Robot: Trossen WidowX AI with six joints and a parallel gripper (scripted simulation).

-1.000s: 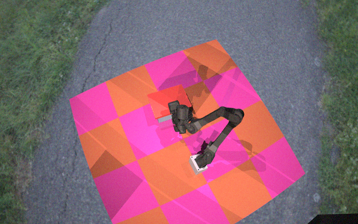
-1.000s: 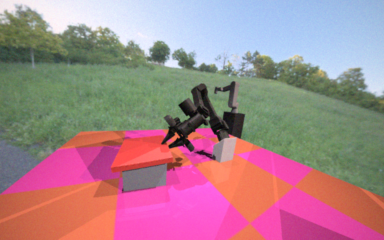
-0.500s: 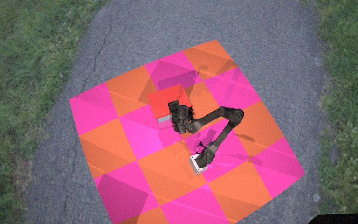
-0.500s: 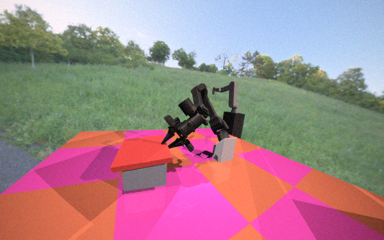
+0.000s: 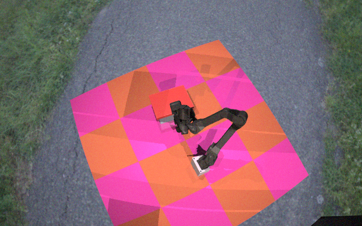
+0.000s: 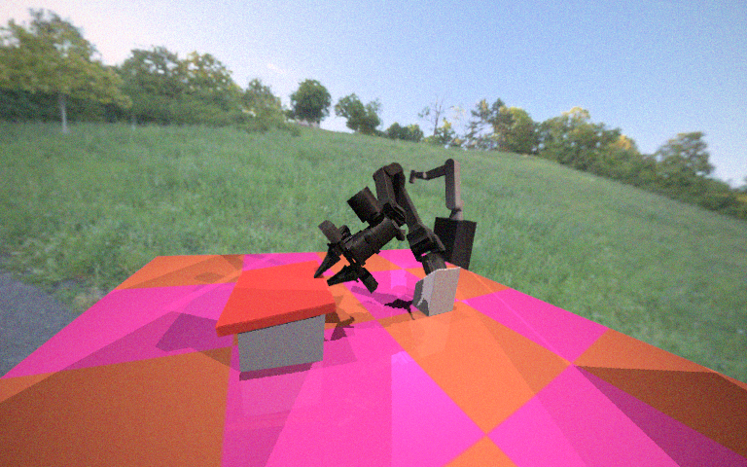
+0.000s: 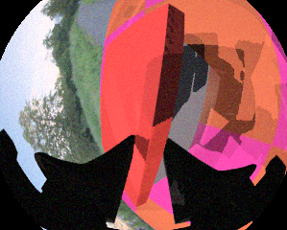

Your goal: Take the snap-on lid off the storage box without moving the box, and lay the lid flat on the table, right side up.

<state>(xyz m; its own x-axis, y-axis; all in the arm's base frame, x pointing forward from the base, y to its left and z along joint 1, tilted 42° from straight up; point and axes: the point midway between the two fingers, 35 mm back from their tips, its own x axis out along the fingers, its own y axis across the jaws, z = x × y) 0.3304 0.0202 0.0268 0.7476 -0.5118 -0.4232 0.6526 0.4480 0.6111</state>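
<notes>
The snap-on lid lies 80 mm ahead of my gripper tip, 10 mm to the right of it and 10 mm below it. The rest, counted from my gripper tip: grey storage box: 70 mm below, 70 mm ahead, 10 mm to the right.
</notes>
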